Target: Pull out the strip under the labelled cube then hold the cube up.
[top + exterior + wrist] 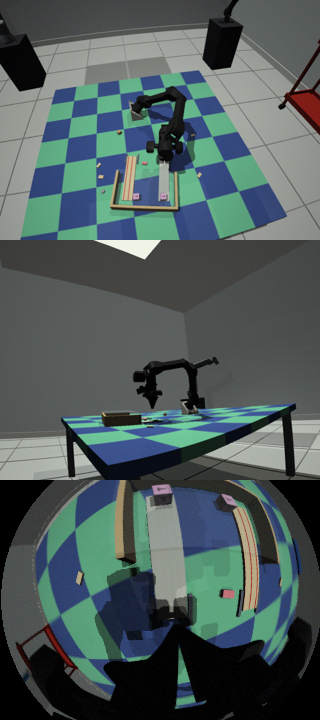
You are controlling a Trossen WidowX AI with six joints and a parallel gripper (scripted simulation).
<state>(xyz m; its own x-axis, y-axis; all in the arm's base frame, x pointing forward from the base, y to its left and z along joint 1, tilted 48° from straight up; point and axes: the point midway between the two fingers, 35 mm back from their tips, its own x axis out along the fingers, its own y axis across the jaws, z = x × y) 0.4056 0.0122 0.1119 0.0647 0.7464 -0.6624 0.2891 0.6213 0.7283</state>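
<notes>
Right now the red block is 20 mm behind my gripper tip, 110 mm to the right of it and 70 mm below it. Also, from my gripper tip: grey disc: 90 mm ahead, 360 mm to the right, 70 mm below.
</notes>
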